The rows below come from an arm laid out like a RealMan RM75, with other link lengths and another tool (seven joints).
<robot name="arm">
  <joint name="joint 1" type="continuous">
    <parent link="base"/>
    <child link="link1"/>
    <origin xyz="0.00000 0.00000 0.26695"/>
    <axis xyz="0 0 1"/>
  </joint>
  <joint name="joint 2" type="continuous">
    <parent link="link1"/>
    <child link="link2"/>
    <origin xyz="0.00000 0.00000 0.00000"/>
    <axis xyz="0 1 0"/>
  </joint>
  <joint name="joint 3" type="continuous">
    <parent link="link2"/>
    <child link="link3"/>
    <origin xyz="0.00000 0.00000 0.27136"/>
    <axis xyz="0 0 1"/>
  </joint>
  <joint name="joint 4" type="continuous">
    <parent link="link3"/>
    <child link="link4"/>
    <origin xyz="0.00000 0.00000 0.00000"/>
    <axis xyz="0 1 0"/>
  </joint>
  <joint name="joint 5" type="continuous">
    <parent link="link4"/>
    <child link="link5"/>
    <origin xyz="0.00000 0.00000 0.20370"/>
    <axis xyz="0 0 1"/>
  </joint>
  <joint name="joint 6" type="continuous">
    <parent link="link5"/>
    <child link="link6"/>
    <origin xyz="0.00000 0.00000 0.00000"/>
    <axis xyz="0 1 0"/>
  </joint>
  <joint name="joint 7" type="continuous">
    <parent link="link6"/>
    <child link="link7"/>
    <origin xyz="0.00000 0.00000 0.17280"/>
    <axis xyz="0 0 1"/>
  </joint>
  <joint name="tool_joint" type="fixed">
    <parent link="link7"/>
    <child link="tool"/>
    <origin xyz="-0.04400 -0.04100 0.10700" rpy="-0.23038 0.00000 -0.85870"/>
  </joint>
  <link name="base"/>
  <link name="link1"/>
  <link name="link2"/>
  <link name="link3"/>
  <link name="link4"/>
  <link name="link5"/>
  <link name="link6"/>
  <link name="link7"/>
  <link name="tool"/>
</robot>
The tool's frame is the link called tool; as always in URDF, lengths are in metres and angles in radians. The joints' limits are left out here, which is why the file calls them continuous.
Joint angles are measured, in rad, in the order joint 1, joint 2, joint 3, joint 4, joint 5, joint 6, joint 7. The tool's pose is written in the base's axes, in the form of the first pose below.
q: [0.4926 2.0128 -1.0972 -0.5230 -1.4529 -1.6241 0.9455]
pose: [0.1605 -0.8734 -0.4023 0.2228 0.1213 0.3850 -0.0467]
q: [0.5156 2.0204 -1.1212 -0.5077 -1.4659 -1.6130 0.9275]
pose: [0.1440 -0.8713 -0.4144 0.2200 0.1150 0.3812 -0.0601]
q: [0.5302 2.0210 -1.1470 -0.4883 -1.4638 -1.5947 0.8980]
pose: [0.1368 -0.8695 -0.4246 0.2121 0.1137 0.3797 -0.0692]
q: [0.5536 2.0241 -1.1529 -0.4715 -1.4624 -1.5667 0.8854]
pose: [0.1374 -0.8694 -0.4284 0.2043 0.1104 0.3858 -0.0748]
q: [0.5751 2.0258 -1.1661 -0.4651 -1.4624 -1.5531 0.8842]
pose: [0.1308 -0.8678 -0.4350 0.2014 0.1047 0.3877 -0.0801]
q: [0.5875 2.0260 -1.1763 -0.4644 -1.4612 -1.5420 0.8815]
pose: [0.1278 -0.8663 -0.4407 0.1976 0.1014 0.3893 -0.0831]
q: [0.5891 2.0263 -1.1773 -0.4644 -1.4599 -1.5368 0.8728]
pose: [0.1300 -0.8649 -0.4441 0.1946 0.1010 0.3902 -0.0833]
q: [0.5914 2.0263 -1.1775 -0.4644 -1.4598 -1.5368 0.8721]
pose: [0.1298 -0.8642 -0.4454 0.1947 0.1001 0.3904 -0.0833]
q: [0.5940 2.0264 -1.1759 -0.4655 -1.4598 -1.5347 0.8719]
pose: [0.1309 -0.8637 -0.4464 0.1939 0.0991 0.3915 -0.0829]
